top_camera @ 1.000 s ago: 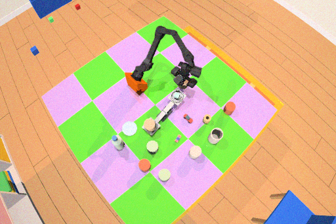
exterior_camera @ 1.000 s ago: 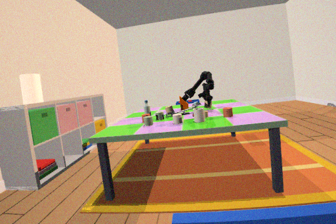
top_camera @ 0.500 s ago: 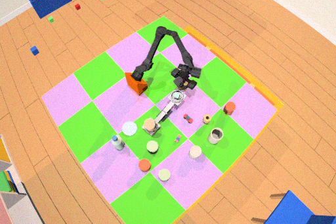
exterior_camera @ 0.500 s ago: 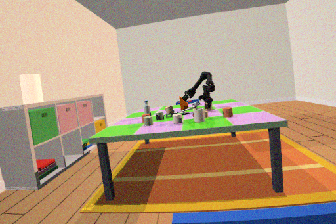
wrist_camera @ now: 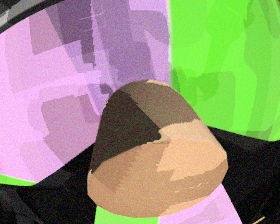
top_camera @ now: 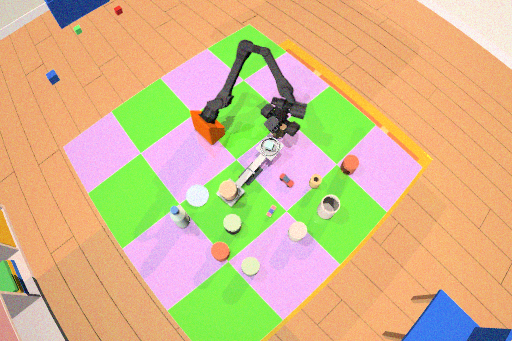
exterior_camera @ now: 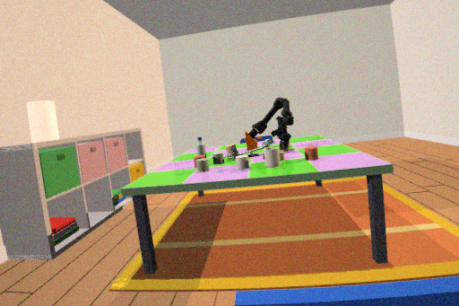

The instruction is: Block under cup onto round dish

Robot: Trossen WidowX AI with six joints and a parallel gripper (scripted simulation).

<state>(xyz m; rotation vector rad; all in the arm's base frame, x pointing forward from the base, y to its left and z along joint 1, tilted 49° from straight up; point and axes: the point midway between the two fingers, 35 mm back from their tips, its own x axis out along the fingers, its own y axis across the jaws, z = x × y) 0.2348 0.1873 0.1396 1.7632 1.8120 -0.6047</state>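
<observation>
My gripper tip is now 2 cm to the right of the tan cup and 1 cm below it. The rest, counted from my gripper tip: toy car (19 cm ahead, 16 cm to the right, 1 cm below); grey block (5 cm ahead, 12 cm to the right, 6 cm above); small grey balance (6 cm ahead, 24 cm to the right).
</observation>
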